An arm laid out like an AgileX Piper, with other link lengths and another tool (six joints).
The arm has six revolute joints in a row. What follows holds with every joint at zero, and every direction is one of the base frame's. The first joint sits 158.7 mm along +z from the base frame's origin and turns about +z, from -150 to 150 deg. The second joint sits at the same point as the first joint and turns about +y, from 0 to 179.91 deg. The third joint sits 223.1 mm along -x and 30.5 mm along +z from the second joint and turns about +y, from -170 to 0 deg. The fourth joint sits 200.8 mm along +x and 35.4 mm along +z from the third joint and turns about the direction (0.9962, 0, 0.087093), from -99.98 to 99.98 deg. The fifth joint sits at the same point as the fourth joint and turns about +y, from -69.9 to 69.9 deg. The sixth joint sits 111.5 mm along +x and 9.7 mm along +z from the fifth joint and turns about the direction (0.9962, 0, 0.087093), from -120 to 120 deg. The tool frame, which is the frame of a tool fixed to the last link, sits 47.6 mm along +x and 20 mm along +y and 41.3 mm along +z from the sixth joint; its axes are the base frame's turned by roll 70.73, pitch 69.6 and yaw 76.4 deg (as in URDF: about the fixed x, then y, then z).
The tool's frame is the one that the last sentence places.
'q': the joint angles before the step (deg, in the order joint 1, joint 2, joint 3, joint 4, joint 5, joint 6). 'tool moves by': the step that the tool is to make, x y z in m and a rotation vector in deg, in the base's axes. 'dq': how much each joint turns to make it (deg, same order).
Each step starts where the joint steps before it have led.
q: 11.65 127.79 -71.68 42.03 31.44 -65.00
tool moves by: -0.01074 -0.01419 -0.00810 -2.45 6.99 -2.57
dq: -1.35 0.00 0.00 -8.34 4.82 10.36
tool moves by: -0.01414 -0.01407 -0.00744 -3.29 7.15 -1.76
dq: -1.02 0.00 0.00 -7.57 5.59 8.83
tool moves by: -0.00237 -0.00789 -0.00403 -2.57 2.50 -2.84
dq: -0.14 0.00 0.00 -3.88 1.25 6.28
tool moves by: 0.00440 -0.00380 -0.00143 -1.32 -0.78 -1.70
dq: 0.00 0.00 -0.06 -1.59 -1.27 2.73
